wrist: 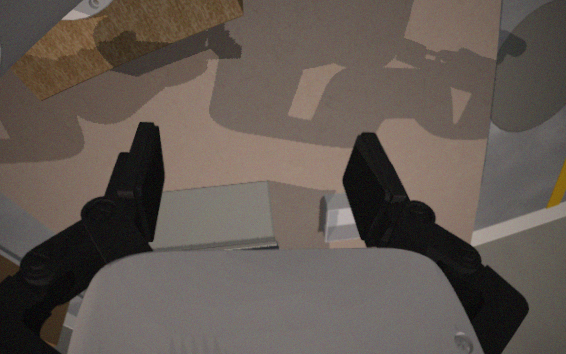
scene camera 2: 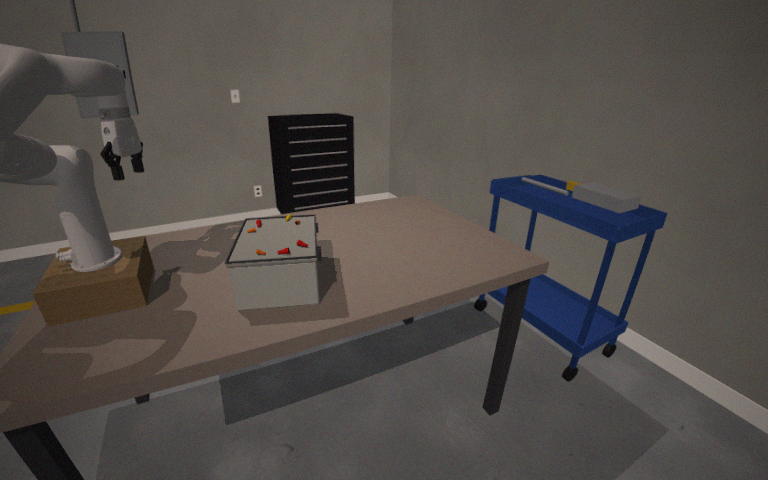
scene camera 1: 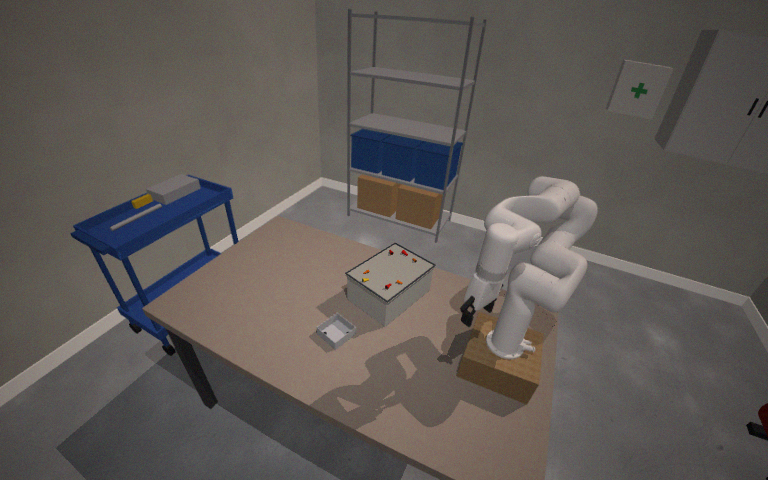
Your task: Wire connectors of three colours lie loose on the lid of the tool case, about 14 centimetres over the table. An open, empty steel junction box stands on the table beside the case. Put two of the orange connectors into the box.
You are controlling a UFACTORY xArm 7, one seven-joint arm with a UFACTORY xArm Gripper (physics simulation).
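Frame: origin at the arm's base, x ahead, y left, z up, level; metres.
Where they show: gripper, fingertip midpoint: [wrist: 259,152] [scene camera 2: 129,175] [scene camera 1: 476,316]; arm's base, link origin: [scene camera 2: 97,259] [scene camera 1: 504,344].
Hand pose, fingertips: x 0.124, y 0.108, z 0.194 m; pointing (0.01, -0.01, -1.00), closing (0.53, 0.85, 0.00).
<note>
Each offset is from my fingertips to the top centre of the thing.
The grey tool case @(dx +0.348, dy -0.289, dz -0.156 m) [scene camera 1: 368,302] [scene camera 2: 277,285] [wrist: 215,215] stands on the table. On its lid lie three orange connectors: one @(dx +0.428, dy -0.226, dz -0.148 m) [scene camera 1: 366,271] [scene camera 2: 297,222] near the yellow connector @(dx +0.411, dy -0.182, dz -0.145 m) [scene camera 1: 365,279] [scene camera 2: 288,217], one @(dx +0.289, dy -0.222, dz -0.148 m) [scene camera 1: 399,282] [scene camera 2: 251,230] near a red connector @(dx +0.320, dy -0.184, dz -0.144 m) [scene camera 1: 387,286] [scene camera 2: 258,223], and one @(dx +0.276, dy -0.379, dz -0.148 m) [scene camera 1: 414,260] [scene camera 2: 260,252] near another red connector @(dx +0.326, dy -0.406, dz -0.144 m) [scene camera 1: 404,253] [scene camera 2: 283,251]. A third red connector @(dx +0.382, dy -0.388, dz -0.144 m) [scene camera 1: 390,252] [scene camera 2: 302,243] lies at a lid corner. The open junction box @(dx +0.453, dy -0.011, dz -0.262 m) [scene camera 1: 346,336] [wrist: 342,232] looks empty; it does not show in scene camera 2. My gripper [scene camera 1: 478,316] [scene camera 2: 128,173] [wrist: 259,152] is open and empty, between case and arm base.
The arm stands on a wooden block [scene camera 1: 492,379] [scene camera 2: 96,297] at the table's end. A blue cart [scene camera 1: 181,223] [scene camera 2: 614,229] stands beyond the opposite end. A shelf rack [scene camera 1: 349,113] and a black drawer cabinet [scene camera 2: 278,164] stand on the floor away from the table.
</note>
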